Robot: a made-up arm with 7 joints.
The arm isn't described. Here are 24 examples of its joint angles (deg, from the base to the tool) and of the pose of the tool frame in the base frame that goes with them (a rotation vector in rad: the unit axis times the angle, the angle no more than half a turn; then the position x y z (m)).
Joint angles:
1: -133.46 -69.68 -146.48 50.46 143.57 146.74 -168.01
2: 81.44 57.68 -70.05 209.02 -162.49 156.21 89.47
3: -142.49 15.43 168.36 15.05 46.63 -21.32 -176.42
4: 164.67 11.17 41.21 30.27 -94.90 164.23 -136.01
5: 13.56 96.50 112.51 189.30 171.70 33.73 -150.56
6: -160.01 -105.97 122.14 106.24 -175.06 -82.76 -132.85
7: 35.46 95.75 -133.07 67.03 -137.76 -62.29 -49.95
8: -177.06 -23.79 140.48 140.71 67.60 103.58 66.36
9: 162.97 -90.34 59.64 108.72 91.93 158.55 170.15
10: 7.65 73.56 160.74 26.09 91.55 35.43 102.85
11: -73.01 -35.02 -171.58 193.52 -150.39 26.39 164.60
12: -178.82 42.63 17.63 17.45 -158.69 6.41 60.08
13: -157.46 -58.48 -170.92 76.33 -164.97 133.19 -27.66
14: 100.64 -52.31 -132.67 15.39 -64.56 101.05 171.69
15: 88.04 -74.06 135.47 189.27 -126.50 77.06 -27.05
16: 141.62 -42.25 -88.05 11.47 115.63 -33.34 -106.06
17: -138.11 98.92 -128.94 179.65 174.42 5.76 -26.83
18: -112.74 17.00 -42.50 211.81 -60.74 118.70 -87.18
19: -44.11 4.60 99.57 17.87 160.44 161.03 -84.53
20: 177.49 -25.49 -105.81 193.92 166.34 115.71 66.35
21: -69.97 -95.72 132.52 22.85 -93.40 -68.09 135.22
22: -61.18 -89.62 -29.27 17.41 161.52 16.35 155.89
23: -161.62 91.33 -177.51 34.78 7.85 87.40 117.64
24: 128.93 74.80 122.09 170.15 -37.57 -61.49 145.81
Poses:
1: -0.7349 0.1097 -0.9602 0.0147 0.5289 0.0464
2: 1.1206 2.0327 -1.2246 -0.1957 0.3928 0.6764
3: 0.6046 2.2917 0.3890 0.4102 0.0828 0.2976
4: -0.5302 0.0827 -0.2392 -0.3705 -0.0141 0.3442
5: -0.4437 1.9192 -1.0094 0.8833 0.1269 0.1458
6: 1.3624 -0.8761 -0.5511 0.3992 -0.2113 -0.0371
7: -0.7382 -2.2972 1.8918 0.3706 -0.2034 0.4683
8: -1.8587 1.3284 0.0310 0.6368 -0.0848 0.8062
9: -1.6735 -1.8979 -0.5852 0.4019 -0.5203 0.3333
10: 1.4758 0.1227 -1.7875 -0.2603 0.1116 0.6207
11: -0.2229 0.2290 -0.9412 -0.1208 0.3952 1.0754
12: -2.5196 1.5960 -0.4967 -0.0448 -0.1092 -0.0094
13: 0.0067 0.5808 -0.1958 0.6290 0.3034 0.0976
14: 1.0434 -1.4716 -0.2197 0.0910 -0.0483 0.0045
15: 0.0199 -0.2323 -1.9119 0.0249 -0.7699 0.6853
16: -2.7754 -1.0656 0.2287 0.1476 0.1376 0.1109
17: 0.4270 -1.8183 0.8046 -0.7024 -0.5516 0.2034
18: 0.7730 -1.7690 -1.3150 -0.0014 0.0002 1.0221
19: -0.0042 -0.0320 -0.1838 0.1903 0.3449 0.4029
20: 0.0854 -2.0960 0.9068 0.1937 -0.2606 0.9744
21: 2.4289 0.1009 -0.5664 0.0991 0.0450 -0.0394
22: 0.9838 -0.6033 1.5017 -0.0435 -0.2423 0.5182
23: -1.6550 1.8396 -0.2152 0.0824 0.0619 0.6329
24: -0.0347 1.6272 2.0643 -0.3567 0.6314 0.5261
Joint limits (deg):
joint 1: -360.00..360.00
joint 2: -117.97..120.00
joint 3: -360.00..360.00
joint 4: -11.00..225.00
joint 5: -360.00..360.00
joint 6: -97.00..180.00
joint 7: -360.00..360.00
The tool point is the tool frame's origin. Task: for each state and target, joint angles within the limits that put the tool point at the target. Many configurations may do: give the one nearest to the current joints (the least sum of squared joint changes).
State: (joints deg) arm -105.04 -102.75 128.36 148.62 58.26 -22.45 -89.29
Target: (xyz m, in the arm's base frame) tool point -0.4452 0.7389 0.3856
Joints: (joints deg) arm -57.06 -90.71 121.71 172.33 50.31 -19.33 -89.29
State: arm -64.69 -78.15 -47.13 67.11 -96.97 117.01 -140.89
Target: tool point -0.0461 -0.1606 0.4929
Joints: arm -46.89 -77.86 -1.48 21.98 -53.95 128.32 -140.89
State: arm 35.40 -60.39 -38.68 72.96 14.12 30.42 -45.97
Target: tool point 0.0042 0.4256 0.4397
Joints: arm 79.14 -35.45 9.01 31.45 16.36 47.19 -45.97
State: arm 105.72 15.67 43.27 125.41 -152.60 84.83 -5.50
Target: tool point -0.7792 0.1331 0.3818
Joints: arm 133.89 38.76 51.86 84.93 -149.88 75.72 -5.50
